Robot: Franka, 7 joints.
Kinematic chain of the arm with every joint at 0, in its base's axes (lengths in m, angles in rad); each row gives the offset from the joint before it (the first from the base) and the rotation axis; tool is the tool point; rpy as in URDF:
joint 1: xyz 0 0 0.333 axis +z
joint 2: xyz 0 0 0 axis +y
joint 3: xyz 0 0 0.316 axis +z
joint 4: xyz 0.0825 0 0 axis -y
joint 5: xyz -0.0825 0 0.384 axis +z
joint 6: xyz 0 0 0 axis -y
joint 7: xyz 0.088 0 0 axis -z
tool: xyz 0 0 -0.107 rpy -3.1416 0 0
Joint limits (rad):
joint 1: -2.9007..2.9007
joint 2: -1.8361..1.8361
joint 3: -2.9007..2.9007
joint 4: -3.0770..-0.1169
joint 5: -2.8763..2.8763
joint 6: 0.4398..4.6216
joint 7: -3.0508..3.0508
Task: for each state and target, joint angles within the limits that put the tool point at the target. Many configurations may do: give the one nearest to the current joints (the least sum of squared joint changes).
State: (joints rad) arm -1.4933 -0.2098 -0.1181 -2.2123 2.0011 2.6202 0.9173
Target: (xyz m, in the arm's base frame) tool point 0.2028 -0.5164 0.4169
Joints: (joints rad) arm -1.2748 -0.0042 0.1006 -2.1774 2.0011 2.5527 0.9173
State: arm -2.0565 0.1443 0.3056 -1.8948 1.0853 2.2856 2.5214
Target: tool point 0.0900 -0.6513 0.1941
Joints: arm -1.8127 0.6955 0.3875 -1.7730 1.0949 2.3352 2.5214
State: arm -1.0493 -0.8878 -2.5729 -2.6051 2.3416 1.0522 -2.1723
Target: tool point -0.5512 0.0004 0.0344
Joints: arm -0.7457 -1.2260 -2.5532 -2.0431 2.4779 1.2754 -2.1723
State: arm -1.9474 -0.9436 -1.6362 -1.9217 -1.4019 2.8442 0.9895
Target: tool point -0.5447 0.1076 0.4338
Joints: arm -1.6892 -0.9055 -1.5680 -2.1820 -1.4269 2.8386 0.9895
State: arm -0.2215 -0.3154 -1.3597 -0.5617 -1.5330 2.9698 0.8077
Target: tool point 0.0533 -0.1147 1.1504
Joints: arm -0.1496 -0.0721 -1.2539 -0.2935 -1.5129 3.1548 0.8077
